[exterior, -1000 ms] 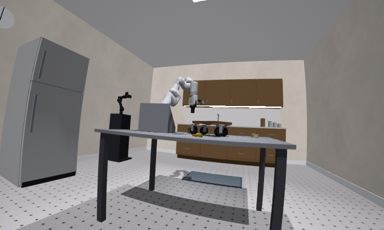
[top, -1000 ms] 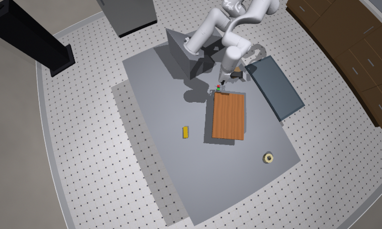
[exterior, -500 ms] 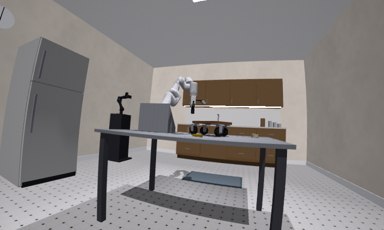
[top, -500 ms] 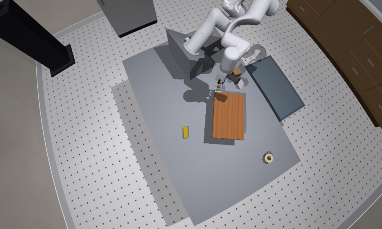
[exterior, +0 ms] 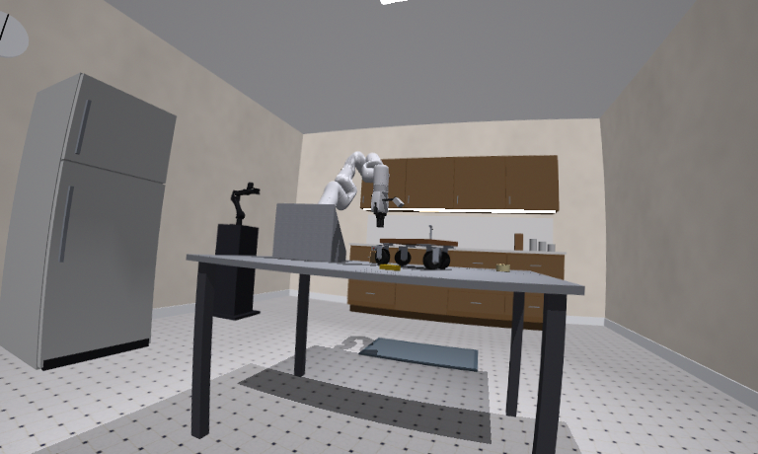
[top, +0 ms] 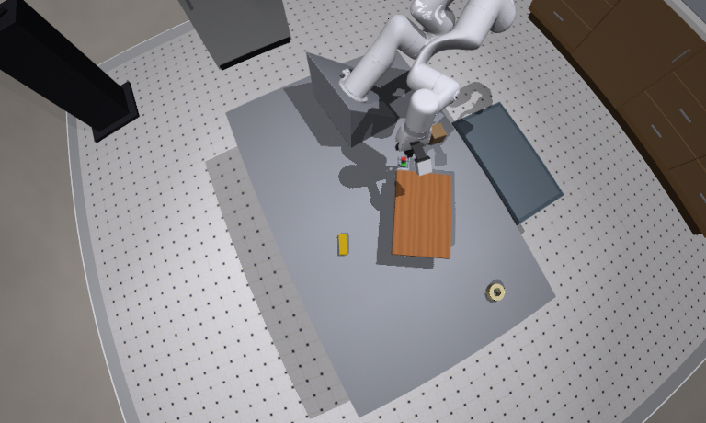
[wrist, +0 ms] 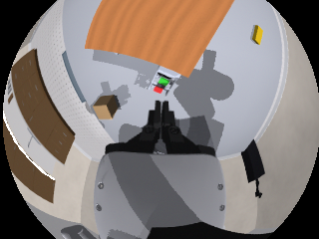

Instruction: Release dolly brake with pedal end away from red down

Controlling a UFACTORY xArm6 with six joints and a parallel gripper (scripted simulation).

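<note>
Now: the brake pedal 10 mm behind my hand, 10 mm to the left of it and 120 mm below it. From my hand the other things lie so: yellow block (130 mm ahead, 340 mm to the right, 190 mm below); brown block (60 mm behind, 220 mm to the left, 170 mm below).
</note>
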